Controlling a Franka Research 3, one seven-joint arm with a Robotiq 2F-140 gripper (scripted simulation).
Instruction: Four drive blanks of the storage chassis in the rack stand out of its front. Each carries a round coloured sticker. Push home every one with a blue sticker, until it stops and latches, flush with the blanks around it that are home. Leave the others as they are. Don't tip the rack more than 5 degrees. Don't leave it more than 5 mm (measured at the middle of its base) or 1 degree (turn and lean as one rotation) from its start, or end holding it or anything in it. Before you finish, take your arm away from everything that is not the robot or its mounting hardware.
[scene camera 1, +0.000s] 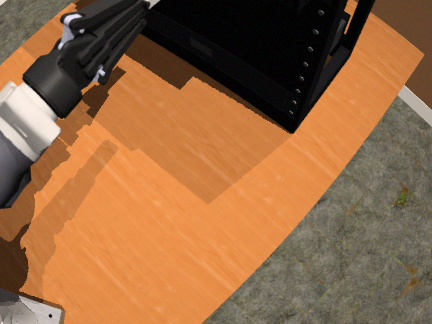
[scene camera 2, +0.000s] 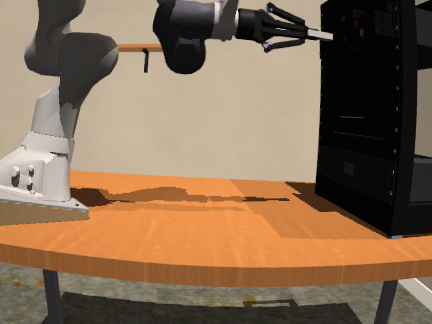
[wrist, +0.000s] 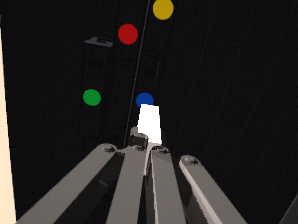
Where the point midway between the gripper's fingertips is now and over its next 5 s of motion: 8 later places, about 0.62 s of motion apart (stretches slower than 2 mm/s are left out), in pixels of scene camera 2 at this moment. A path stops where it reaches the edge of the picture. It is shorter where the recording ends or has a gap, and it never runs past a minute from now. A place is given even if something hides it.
My gripper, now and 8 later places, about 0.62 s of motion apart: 330, 37; 338, 37; 341, 38; 341, 38; 345, 38; 349, 39; 352, 40; 353, 40; 354, 40
